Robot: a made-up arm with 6 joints.
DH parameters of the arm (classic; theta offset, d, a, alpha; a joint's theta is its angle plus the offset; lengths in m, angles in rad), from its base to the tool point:
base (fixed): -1.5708 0.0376 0 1.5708
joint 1: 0 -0.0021 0.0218 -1.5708
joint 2: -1.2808 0 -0.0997 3.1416
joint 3: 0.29 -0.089 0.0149 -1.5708
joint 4: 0 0.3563 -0.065 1.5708
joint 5: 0 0.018 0.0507 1.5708
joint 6: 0 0.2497 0.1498 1.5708
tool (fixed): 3.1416 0.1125 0 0
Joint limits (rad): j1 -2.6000..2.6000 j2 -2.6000..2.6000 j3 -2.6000..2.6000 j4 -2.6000..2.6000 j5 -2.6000..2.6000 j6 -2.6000..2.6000
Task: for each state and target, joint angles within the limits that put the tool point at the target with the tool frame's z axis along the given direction. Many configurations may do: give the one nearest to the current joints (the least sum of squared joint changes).
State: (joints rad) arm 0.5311 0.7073 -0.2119 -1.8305 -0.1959 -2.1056
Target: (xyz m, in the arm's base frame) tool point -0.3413 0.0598 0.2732 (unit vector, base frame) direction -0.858 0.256 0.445
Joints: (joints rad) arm 0.4658 1.1753 0.1616 -2.2195 -0.8390 -1.5384
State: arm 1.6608 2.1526 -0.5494 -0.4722 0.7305 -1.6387
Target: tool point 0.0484 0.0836 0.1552 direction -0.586 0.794 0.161
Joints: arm 0.9349 2.4949 -0.9593 -1.2153 0.5388 -1.7402
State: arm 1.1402 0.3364 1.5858 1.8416 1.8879 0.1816
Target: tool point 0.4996 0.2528 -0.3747 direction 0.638 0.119 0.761
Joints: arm 1.6342 0.6397 1.4036 1.5013 1.5841 -0.1127
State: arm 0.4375 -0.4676 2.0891 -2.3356 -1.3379 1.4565
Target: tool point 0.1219 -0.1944 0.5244 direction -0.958 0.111 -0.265
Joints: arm 0.3936 -0.5803 1.7865 -1.5242 -1.3575 2.1537
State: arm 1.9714 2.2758 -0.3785 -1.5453 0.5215 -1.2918
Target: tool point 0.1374 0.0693 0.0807 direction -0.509 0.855 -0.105
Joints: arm 1.1468 2.6000 -1.1634 -1.1512 0.7321 -1.4101
